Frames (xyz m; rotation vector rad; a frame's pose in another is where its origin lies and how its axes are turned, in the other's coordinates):
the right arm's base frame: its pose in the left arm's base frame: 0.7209 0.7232 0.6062 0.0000 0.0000 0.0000
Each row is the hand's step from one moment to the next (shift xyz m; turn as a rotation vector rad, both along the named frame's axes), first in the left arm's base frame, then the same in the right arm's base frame.
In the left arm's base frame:
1: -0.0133 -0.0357 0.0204 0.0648 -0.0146 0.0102
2: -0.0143 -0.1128 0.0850 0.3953 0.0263 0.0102
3: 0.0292 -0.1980 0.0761 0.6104 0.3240 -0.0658
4: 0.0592 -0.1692 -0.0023 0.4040 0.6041 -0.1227
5: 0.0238 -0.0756 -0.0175 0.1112 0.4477 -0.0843
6: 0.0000 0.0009 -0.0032 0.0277 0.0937 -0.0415
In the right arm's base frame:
1: -0.0133 -0.0357 0.0204 0.0648 -0.0146 0.0102
2: -0.0143 -0.1128 0.0850 0.3953 0.0263 0.0102
3: 0.0292 -0.1980 0.0761 0.6104 0.3240 -0.0658
4: 0.0592 -0.1692 -0.0023 0.4040 0.6041 -0.1227
5: 0.0238 -0.0756 -0.0175 0.1112 0.4477 -0.0843
6: 0.0000 0.0009 -0.0032 0.0277 0.0937 -0.0415

